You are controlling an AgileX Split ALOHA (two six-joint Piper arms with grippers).
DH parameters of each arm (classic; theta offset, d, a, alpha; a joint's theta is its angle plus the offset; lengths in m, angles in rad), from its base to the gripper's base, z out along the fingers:
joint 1: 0 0.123 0 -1.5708
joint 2: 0.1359 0 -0.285 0
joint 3: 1.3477 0 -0.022 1.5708
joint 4: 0 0.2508 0 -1.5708
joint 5: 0 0 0.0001 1.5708
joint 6: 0 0.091 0 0
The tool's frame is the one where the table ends.
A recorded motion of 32 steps. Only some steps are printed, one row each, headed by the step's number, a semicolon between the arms.
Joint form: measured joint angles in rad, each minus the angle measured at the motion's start. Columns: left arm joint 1, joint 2, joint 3, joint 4, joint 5, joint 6; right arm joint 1, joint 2, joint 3, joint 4, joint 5, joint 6.
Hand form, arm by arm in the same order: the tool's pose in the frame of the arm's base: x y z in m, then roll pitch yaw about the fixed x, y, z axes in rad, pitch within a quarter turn. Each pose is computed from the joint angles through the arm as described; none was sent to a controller.
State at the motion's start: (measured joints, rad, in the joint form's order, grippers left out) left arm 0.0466 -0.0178 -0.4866 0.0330 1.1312 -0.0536; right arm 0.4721 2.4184 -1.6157 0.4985 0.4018 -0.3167
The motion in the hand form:
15: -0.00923 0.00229 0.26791 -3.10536 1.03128 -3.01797; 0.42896 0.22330 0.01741 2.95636 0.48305 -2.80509
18: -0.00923 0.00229 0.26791 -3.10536 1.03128 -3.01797; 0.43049 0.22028 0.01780 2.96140 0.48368 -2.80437
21: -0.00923 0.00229 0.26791 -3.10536 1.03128 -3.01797; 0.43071 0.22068 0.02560 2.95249 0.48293 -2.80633
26: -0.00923 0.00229 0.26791 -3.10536 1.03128 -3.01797; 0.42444 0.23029 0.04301 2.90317 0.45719 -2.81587
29: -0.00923 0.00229 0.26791 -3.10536 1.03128 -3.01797; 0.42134 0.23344 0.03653 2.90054 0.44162 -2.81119
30: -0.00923 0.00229 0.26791 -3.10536 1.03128 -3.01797; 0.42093 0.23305 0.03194 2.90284 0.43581 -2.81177
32: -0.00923 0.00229 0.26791 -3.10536 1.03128 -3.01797; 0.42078 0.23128 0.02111 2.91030 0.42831 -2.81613
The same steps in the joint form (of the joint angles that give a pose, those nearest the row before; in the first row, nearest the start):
15: 0.0000 0.0000 0.0000 0.0000 0.0000 0.0000; -0.0164 0.0824 0.0000 -0.0504 -0.1004 -0.0073
18: 0.0000 0.0000 0.0000 0.0000 0.0000 0.0000; -0.0231 0.0814 0.0000 -0.0575 -0.0995 -0.0070
21: 0.0000 0.0000 0.0000 0.0000 0.0000 0.0000; -0.0242 0.0640 0.0000 -0.0551 -0.0804 -0.0060
26: 0.0000 0.0000 0.0000 0.0000 0.0000 0.0000; -0.0080 0.0241 0.0000 -0.0187 -0.0135 -0.0061
29: 0.0000 0.0000 0.0000 0.0000 0.0000 0.0000; 0.0002 0.0375 0.0000 -0.0128 -0.0115 -0.0072
30: 0.0000 0.0000 0.0000 0.0000 0.0000 0.0000; 0.0002 0.0473 0.0000 -0.0126 -0.0157 -0.0072
32: 0.0000 0.0000 0.0000 0.0000 0.0000 0.0000; -0.0015 0.0709 0.0000 -0.0126 -0.0329 -0.0072

